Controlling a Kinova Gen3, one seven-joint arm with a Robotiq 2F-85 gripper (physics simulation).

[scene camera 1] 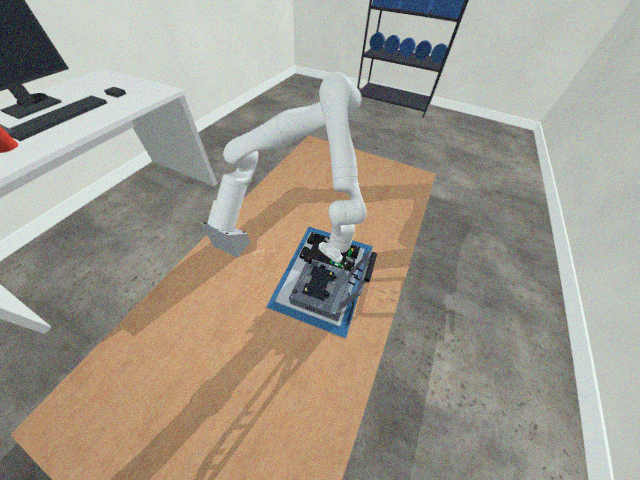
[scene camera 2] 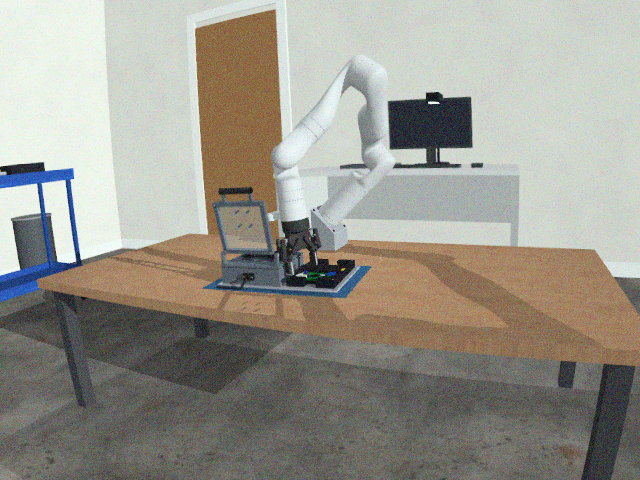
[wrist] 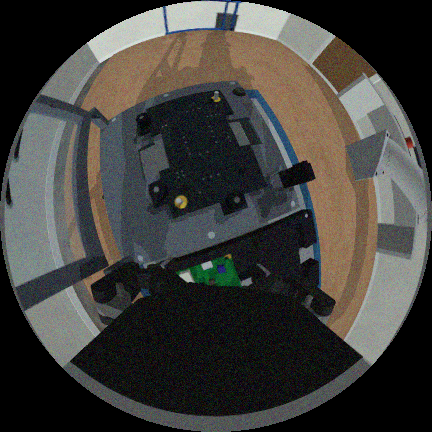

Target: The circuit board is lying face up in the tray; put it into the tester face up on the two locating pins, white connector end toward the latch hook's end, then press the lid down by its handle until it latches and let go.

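Places are measured from the arm's base along level axes (x ahead, y left, z up), in centimetres.
Pixels of known places: gripper, fingertip midpoint: (scene camera 1: 335, 262) (scene camera 2: 303, 270) (wrist: 214, 269); arm's base, link origin: (scene camera 1: 222, 227) (scene camera 2: 328, 216) (wrist: 386, 153).
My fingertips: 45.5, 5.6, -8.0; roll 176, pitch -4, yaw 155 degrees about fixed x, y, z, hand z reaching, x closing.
Observation:
For each thing: its top centre in the pictures, then the offset to it from my fingertips, as dx, dy, dz. Level surfaces: height alone.
- green circuit board, top centre: (wrist: 215, 300) (scene camera 2: 316, 273) (scene camera 1: 341, 255) +1.4, +4.4, -0.4
- handle, top centre: (scene camera 2: 235, 187) (scene camera 1: 371, 265) +11.8, -12.8, +24.4
- black latch hook, top centre: (wrist: 315, 167) -9.2, -6.5, +7.5
- blue mat, surface height: dz -3.0
- wooden table, surface height: dz -3.2
The green circuit board (wrist: 213, 274) (scene camera 2: 310, 275) (scene camera 1: 336, 264) lies face up in the black tray (wrist: 282, 241) (scene camera 2: 333, 277) (scene camera 1: 310, 251); its white connector shows at the left end in the wrist view. My gripper (wrist: 214, 269) (scene camera 2: 299, 259) (scene camera 1: 330, 255) is open and low over the tray, one finger on each side of the board. The grey tester (wrist: 120, 193) (scene camera 2: 250, 270) (scene camera 1: 315, 305) stands beside the tray with an empty black nest and two yellow locating pins (wrist: 179, 201) (wrist: 216, 97). Its lid (scene camera 2: 243, 227) (wrist: 82, 173) stands upright, handle (scene camera 2: 234, 190) at the top. The black latch hook (wrist: 297, 174) sticks out on the side away from the lid.
Tester and tray rest on a blue mat (scene camera 2: 353, 283) (scene camera 1: 305, 316) on the wooden table (scene camera 2: 465, 299) (scene camera 1: 207, 361). The arm's grey base (scene camera 2: 333, 232) (scene camera 1: 227, 240) is behind the tray. A white desk (scene camera 2: 429, 186), a blue cart (scene camera 2: 41, 178) and a shelf rack (scene camera 1: 364, 49) stand off the table.

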